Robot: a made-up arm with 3 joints. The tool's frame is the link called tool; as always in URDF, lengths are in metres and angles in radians. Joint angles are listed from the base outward. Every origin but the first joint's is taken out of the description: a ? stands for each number. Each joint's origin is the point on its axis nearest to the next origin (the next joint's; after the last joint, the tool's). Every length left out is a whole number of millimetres.
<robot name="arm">
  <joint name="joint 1" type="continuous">
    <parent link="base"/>
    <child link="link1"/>
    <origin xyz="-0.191 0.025 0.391" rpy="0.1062 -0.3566 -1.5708"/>
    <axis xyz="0 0 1"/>
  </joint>
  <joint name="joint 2" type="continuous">
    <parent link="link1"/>
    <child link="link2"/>
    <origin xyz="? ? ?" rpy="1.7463 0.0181 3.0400"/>
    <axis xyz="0 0 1"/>
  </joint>
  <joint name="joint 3" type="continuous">
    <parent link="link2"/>
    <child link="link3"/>
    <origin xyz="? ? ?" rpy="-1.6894 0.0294 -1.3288"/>
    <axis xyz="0 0 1"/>
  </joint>
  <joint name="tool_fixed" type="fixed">
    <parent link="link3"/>
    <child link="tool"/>
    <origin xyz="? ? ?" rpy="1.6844 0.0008 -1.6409"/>
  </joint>
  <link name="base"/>
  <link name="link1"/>
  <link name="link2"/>
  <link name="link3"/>
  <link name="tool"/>
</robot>
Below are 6 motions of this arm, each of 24 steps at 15 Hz.
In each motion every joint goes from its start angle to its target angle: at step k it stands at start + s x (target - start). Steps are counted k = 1, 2, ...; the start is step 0. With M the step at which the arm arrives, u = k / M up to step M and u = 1 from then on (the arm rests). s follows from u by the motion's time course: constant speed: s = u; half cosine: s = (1 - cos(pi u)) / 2; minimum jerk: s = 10 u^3 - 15 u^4 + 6 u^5.
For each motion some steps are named. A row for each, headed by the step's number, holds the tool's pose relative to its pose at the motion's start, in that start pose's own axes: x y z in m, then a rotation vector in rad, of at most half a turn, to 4 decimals.
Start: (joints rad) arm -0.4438 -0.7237 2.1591
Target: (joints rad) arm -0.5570 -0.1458 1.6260
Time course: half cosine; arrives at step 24
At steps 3, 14, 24:
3: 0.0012 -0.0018 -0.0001 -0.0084 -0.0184 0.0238
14: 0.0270 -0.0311 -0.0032 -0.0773 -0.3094 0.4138
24: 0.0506 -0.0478 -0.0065 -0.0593 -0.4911 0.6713

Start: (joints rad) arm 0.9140 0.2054 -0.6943
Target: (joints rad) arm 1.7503 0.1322 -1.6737
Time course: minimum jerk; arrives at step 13
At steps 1, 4, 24:
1: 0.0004 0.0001 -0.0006 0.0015 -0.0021 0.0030
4: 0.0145 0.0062 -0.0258 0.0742 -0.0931 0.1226
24: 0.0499 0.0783 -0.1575 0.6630 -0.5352 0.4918

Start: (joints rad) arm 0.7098 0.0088 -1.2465
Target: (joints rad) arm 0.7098 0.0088 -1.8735
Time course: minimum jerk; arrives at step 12
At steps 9, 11, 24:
9: -0.0207 -0.0029 -0.0252 0.0004 -0.5585 0.0637
11: -0.0220 -0.0033 -0.0286 0.0005 -0.6198 0.0707
24: -0.0220 -0.0033 -0.0288 0.0005 -0.6230 0.0711

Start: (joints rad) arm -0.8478 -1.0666 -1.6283
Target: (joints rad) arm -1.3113 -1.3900 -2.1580
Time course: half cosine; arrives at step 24
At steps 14, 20, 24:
14: -0.0146 0.0015 0.0299 -0.1309 -0.0647 0.1707
20: -0.0196 0.0028 0.0436 -0.1590 -0.0819 0.2561
24: -0.0205 0.0031 0.0466 -0.1621 -0.0846 0.2745

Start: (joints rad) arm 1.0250 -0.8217 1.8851
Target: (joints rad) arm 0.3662 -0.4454 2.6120
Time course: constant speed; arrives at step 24
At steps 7, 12, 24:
7: 0.0494 -0.0288 -0.0130 0.0940 0.3121 0.1691
12: 0.0856 -0.0427 -0.0307 0.1424 0.5231 0.3057
24: 0.1646 -0.0482 -0.0943 0.1884 0.9724 0.6842

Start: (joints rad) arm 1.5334 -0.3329 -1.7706
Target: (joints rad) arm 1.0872 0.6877 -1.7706
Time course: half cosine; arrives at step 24
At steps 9, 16, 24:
9: -0.0248 0.0002 0.0327 -0.2119 -0.0802 -0.2861
16: -0.0567 0.0207 0.0708 -0.5069 -0.2671 -0.6736
24: -0.0709 0.0395 0.0845 -0.6626 -0.4113 -0.8800

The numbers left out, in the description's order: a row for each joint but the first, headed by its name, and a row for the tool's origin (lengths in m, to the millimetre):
joint 2: 0.108 0.103 0.000
joint 3: -0.090 0.032 0.000
tool: -0.046 0.037 0.000

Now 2 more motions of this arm.
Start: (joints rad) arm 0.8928 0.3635 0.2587
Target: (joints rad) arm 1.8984 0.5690 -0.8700
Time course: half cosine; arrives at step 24
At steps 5, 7, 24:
5: 0.0183 0.0058 -0.0043 -0.0036 -0.0495 0.0911
7: 0.0344 0.0117 -0.0095 0.0017 -0.0919 0.1713
24: 0.1407 0.0879 -0.1077 0.3379 -0.3682 0.7263

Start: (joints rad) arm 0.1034 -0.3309 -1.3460
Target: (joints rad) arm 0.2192 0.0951 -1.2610
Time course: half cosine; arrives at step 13
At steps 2, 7, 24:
2: -0.0014 -0.0005 -0.0012 0.0107 -0.0009 -0.0214
7: -0.0139 -0.0036 -0.0129 0.1093 -0.0021 -0.2088
24: -0.0253 -0.0036 -0.0241 0.2020 0.0064 -0.3711

